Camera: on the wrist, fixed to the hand. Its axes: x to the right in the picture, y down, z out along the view.
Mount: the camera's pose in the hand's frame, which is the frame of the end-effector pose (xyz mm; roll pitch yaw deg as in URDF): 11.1 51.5 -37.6 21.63 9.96 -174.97
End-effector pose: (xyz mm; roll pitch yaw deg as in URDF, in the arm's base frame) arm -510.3 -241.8 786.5 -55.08 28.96 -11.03
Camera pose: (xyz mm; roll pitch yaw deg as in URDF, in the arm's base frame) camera -531.3 -239.1 725.3 70.47 -26.77 -178.66
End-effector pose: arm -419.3 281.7 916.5 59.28 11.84 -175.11
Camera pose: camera -430.3 221.9 938.8 -37.34 -2.42 -1.12
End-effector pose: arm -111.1 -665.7 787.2 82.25 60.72 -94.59
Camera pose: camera -70.7 -714.6 800.0 -47.98 -53.37 69.88
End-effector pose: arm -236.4 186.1 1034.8 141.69 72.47 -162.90
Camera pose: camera -300.6 184.2 1042.7 -83.19 -73.81 -21.76
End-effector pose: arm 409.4 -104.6 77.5 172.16 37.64 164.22
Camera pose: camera 387.4 -50.7 105.8 -144.83 -46.51 -24.91
